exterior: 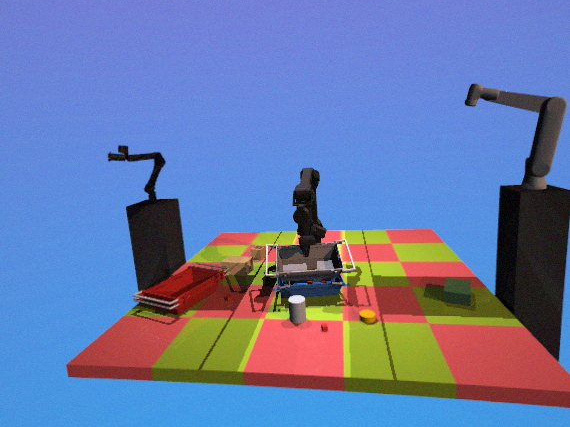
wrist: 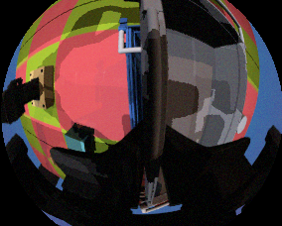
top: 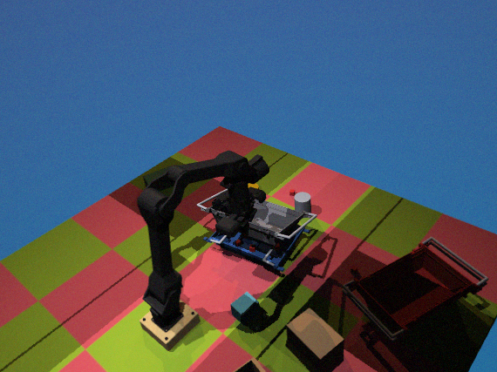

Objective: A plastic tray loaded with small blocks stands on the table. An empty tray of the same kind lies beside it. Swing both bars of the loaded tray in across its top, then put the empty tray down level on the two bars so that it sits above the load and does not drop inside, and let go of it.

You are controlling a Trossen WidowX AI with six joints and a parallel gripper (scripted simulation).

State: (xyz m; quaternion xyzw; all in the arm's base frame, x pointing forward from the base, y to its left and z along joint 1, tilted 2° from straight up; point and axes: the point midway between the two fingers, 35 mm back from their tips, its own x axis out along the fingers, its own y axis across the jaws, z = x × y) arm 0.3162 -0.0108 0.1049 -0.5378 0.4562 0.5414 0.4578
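Now: the grey tray 7 cm ahead of my gripper tip, 1 cm to the left of it and 1 cm above it. Also, from my gripper tip: yellow disc 26 cm ahead, 21 cm to the left, 11 cm below; then teal cube 16 cm behind, 13 cm to the right, 9 cm below; then grey cylinder 27 cm ahead, 8 cm below, 1 cm to the right.
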